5 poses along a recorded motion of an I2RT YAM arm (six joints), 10 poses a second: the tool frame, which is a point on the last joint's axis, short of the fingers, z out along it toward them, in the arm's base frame.
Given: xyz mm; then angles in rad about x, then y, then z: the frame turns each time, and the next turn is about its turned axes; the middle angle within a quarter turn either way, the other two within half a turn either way.
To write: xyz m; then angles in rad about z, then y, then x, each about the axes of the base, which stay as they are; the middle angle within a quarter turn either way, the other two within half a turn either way. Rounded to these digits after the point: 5 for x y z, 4 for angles.
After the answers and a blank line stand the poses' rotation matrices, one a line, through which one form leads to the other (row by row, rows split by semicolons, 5 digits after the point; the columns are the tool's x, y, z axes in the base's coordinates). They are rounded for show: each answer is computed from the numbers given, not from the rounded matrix.
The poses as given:
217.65 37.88 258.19 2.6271 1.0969 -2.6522
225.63 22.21 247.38 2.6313 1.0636 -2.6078
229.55 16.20 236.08 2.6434 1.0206 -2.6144
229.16 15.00 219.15 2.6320 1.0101 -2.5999
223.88 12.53 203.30 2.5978 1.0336 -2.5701
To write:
0.21765 0.03788 0.25819 -2.6522 1.0969 2.6271
0.22563 0.02221 0.24738 -2.6078 1.0636 2.6313
0.22955 0.01620 0.23608 -2.6144 1.0206 2.6434
0.22916 0.01500 0.21915 -2.5999 1.0101 2.6320
0.22388 0.01253 0.20330 -2.5701 1.0336 2.5978

-0.40279 0.21453 0.88980; 0.02277 0.97419 -0.22457; -0.91501 -0.07020 -0.39728
-0.41816 0.24714 0.87411; 0.07643 0.96844 -0.23725; -0.90515 -0.03240 -0.42385
-0.45186 0.26305 0.85242; 0.08994 0.96410 -0.24984; -0.88754 -0.03623 -0.45930
-0.45565 0.27418 0.84689; 0.09609 0.96097 -0.25941; -0.88496 -0.03682 -0.46421
-0.43041 0.27679 0.85915; 0.08899 0.96020 -0.26476; -0.89823 -0.03750 -0.43791

